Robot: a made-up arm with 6 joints.
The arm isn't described. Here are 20 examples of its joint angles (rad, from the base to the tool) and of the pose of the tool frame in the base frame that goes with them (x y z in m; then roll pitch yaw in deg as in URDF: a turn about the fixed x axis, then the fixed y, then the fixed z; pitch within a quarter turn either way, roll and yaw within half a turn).
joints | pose
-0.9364 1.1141 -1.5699 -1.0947 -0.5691 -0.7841 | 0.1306 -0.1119 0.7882 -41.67 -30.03 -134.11
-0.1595 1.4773 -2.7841 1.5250 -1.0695 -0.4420 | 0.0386 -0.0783 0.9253 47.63 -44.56 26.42
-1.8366 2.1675 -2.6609 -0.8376 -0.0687 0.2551 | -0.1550 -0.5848 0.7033 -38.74 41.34 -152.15
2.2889 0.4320 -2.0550 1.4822 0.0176 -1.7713 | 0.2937 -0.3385 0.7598 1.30 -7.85 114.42
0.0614 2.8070 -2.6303 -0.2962 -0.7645 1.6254 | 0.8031 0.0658 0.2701 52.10 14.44 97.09
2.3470 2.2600 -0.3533 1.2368 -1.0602 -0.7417 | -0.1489 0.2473 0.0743 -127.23 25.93 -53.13
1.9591 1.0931 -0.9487 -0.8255 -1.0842 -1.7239 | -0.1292 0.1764 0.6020 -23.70 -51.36 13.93
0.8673 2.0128 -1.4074 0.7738 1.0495 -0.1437 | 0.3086 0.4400 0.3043 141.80 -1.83 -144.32
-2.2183 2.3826 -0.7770 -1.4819 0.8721 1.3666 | -0.2871 -0.2767 0.0239 -130.49 -5.93 55.38
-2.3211 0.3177 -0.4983 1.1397 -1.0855 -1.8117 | -0.0039 0.0916 0.4765 -18.90 59.52 139.00
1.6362 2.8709 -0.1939 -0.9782 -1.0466 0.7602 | -0.0688 0.1576 -0.0487 135.58 -19.29 -91.36
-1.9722 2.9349 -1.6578 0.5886 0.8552 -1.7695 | -0.1829 -0.5180 -0.1837 152.04 17.49 135.48
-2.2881 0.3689 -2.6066 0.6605 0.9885 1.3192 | 0.4307 0.4304 0.6275 13.02 28.97 -27.08
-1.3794 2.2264 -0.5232 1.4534 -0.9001 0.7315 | 0.0002 -0.3334 0.0745 142.07 37.58 -36.32
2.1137 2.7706 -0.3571 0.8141 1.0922 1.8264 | -0.1297 0.1134 -0.0040 -83.35 44.47 175.41
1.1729 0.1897 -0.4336 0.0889 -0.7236 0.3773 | -0.0271 -0.0769 0.4752 16.62 25.17 95.48
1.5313 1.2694 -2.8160 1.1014 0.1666 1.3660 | -0.0167 -0.1171 0.9588 7.10 4.76 -130.87
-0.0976 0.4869 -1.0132 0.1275 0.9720 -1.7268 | -0.0335 0.0119 0.5665 -110.22 -2.42 -88.28
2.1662 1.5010 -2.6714 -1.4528 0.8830 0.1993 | -0.0172 0.1366 0.9256 -14.58 53.48 36.37
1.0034 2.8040 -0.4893 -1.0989 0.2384 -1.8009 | 0.1216 0.1588 -0.1003 155.51 39.32 39.01
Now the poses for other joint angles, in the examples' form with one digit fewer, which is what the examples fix.
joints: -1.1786 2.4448 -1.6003 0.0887 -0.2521 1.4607
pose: 0.261 -0.636 0.131 119.0 1.8 22.0
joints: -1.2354 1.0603 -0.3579 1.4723 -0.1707 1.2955
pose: 0.047 -0.176 0.336 144.8 -47.2 -38.7
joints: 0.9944 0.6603 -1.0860 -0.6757 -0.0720 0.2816
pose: 0.011 0.024 0.670 -32.6 50.3 20.2
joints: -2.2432 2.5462 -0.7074 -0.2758 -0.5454 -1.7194
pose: -0.232 -0.310 -0.062 -158.6 -0.3 165.0
